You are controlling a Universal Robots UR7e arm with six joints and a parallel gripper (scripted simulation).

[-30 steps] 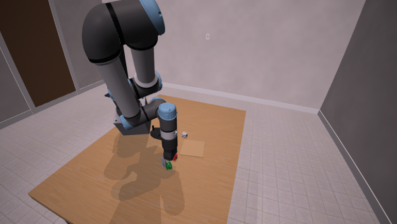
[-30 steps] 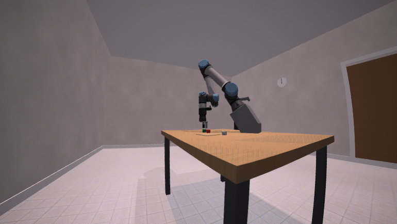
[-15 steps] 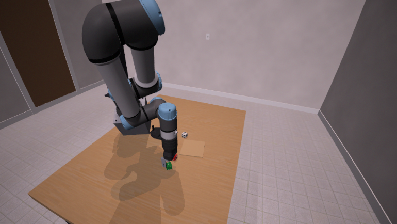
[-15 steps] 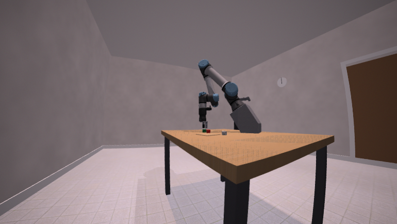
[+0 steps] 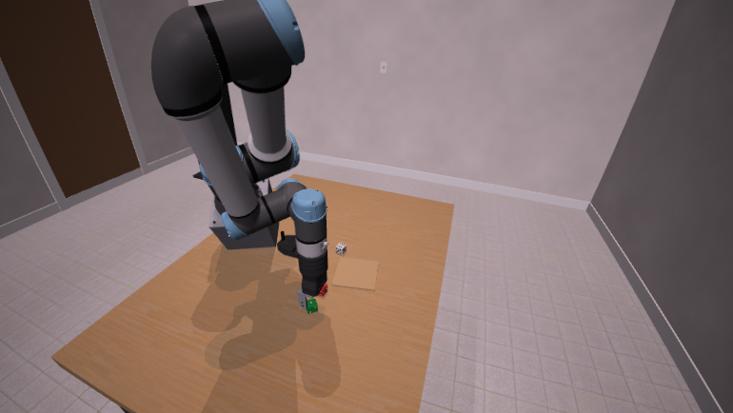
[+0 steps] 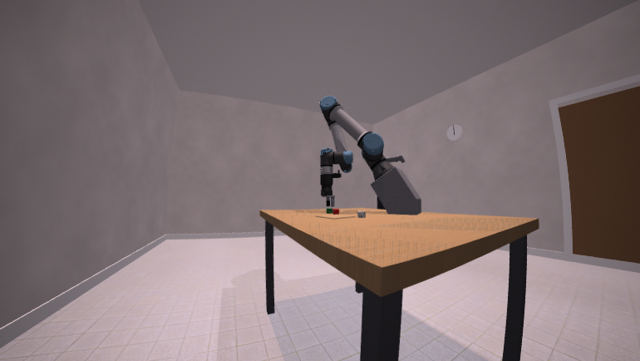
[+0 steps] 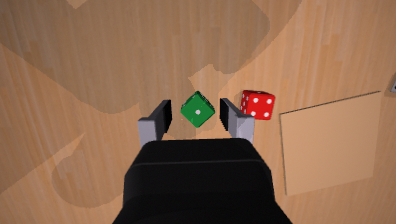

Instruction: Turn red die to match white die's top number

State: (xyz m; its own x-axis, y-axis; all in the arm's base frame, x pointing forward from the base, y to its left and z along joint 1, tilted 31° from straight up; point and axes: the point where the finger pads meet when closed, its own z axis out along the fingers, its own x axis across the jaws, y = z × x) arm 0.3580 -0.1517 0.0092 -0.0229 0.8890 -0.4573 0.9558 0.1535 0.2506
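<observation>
Now: the green die 40 mm below my hand and 10 mm ahead of it. From my hand the other things lie so: red die 70 mm to the left, 40 mm below; then white die 280 mm to the left, 40 mm below, 20 mm behind; then tan mat 200 mm to the left, 70 mm ahead, 60 mm below.
</observation>
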